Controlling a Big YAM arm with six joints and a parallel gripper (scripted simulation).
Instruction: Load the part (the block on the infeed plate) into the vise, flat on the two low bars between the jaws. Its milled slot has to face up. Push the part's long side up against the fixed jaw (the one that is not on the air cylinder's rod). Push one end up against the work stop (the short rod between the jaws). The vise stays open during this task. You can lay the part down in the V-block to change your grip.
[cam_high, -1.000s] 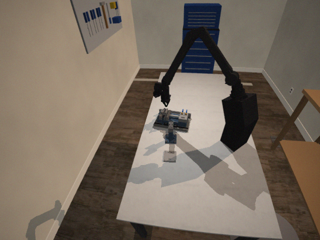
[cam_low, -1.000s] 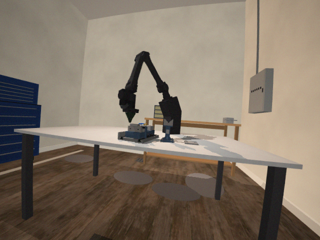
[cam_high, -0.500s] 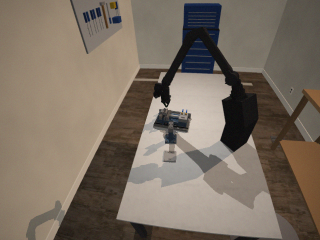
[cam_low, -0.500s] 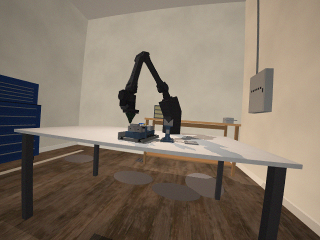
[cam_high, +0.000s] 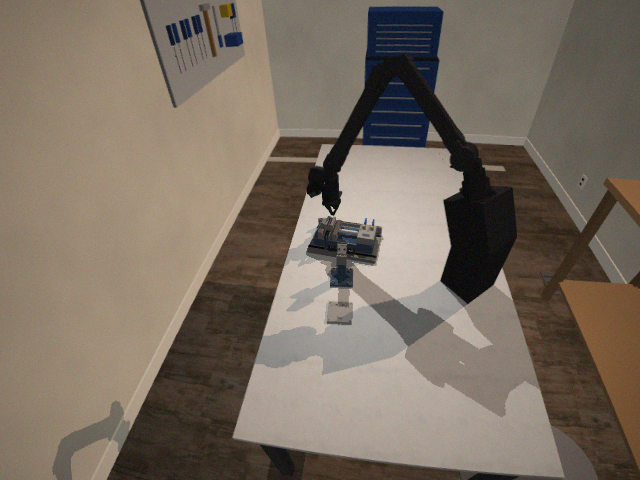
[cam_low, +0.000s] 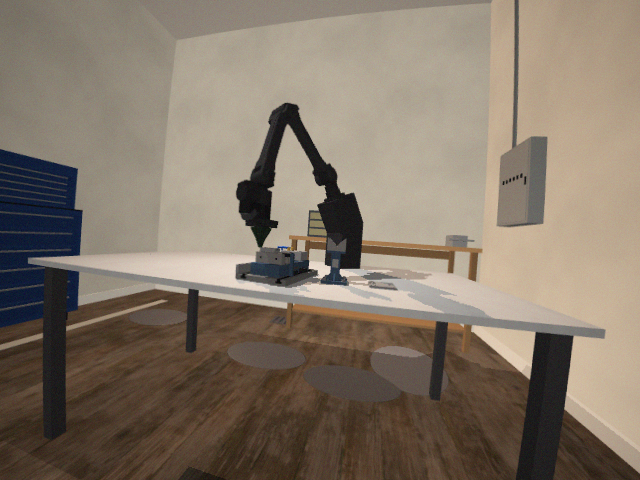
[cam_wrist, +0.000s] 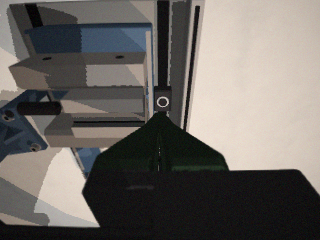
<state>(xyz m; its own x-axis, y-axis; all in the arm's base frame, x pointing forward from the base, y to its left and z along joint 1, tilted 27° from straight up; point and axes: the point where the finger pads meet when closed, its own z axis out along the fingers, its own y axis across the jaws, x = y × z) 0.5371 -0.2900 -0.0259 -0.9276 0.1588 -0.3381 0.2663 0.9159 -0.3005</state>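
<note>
Right now my hand is 10 mm short of the part, 40 mm to the right of it and 20 mm above it. From my hand the other things lie so: moving jaw 20 mm behind, 70 mm to the left, 40 mm below; then fixed jaw 50 mm ahead, 50 mm to the left, 40 mm below; then work stop rod 30 mm ahead, 100 mm to the left, 30 mm below.
</note>
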